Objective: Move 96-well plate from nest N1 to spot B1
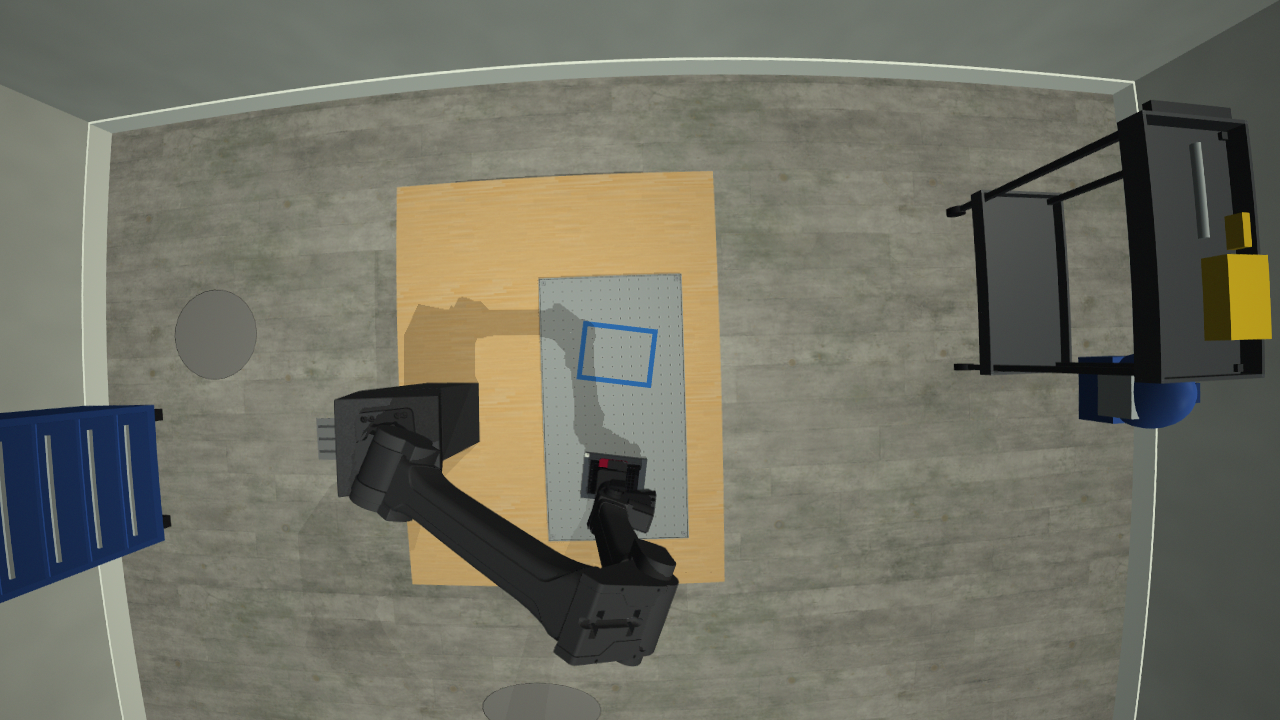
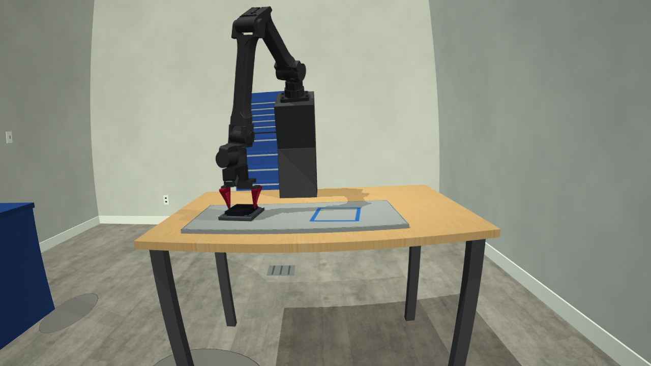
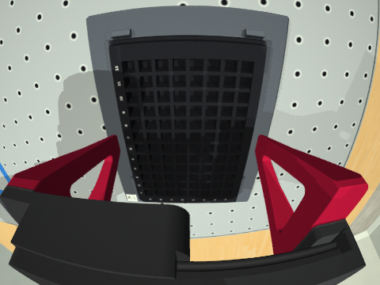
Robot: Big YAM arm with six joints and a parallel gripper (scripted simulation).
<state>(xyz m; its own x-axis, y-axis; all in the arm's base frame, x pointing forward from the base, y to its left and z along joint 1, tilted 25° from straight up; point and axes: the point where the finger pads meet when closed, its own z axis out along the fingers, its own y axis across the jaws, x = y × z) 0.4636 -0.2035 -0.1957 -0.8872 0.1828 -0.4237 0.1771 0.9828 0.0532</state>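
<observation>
Right now my hand is 10 mm above the black 96-well plate. The rest, counted from my hand: dark plate nest (20 mm below).
</observation>
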